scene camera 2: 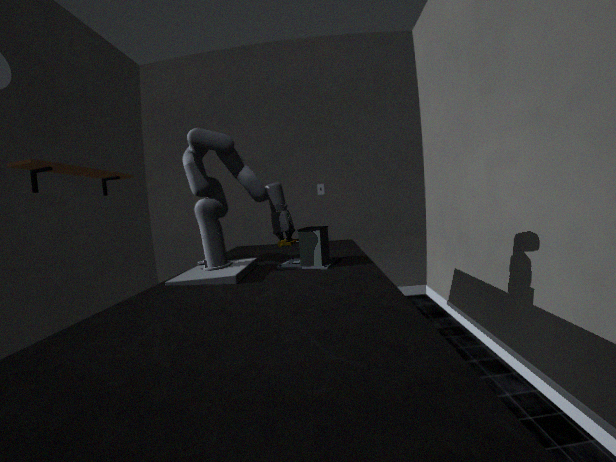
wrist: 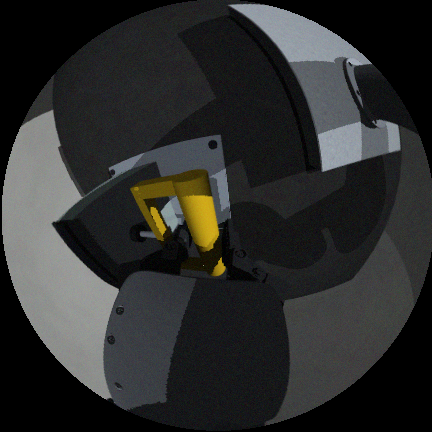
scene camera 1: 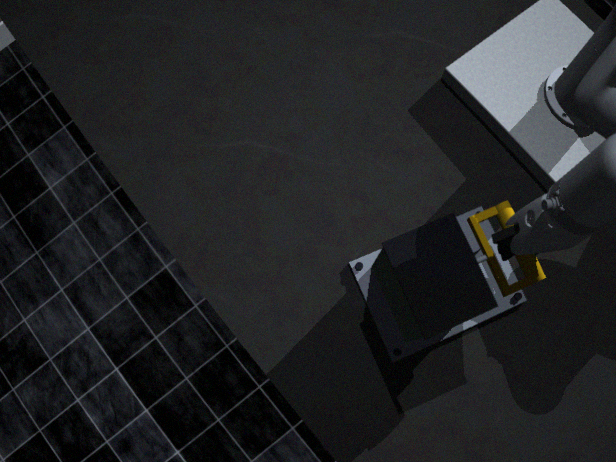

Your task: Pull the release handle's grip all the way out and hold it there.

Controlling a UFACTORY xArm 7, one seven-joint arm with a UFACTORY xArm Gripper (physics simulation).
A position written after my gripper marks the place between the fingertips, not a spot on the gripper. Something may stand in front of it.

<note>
I see my gripper (scene camera 1: 514, 249) and a base plate (wrist: 206, 152).
My gripper shows as well in the wrist view (wrist: 208, 226).
</note>
